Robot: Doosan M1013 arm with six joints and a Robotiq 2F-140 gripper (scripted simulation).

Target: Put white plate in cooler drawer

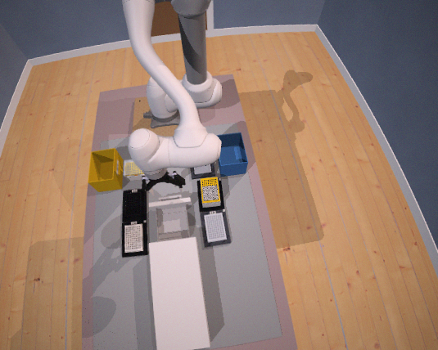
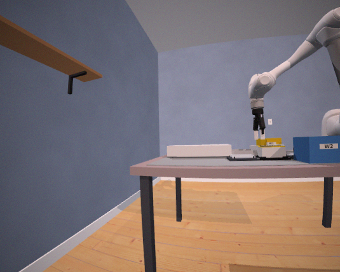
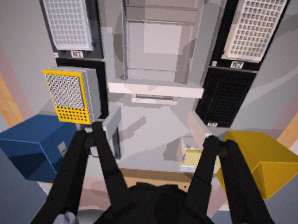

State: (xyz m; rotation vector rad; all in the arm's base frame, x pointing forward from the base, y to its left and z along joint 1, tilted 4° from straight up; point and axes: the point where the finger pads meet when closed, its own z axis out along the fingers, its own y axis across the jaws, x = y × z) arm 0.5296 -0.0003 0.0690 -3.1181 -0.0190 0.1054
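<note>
Now: the white plate 190 mm to the right of my hand, 170 mm ahead of it and 110 mm below it. From my hand the other things lie so: drawer: 150 mm ahead, 100 mm below; then black plate: 190 mm to the right, 110 mm below; then black nest N2: 190 mm to the right, 170 mm ahead, 120 mm below.
</note>
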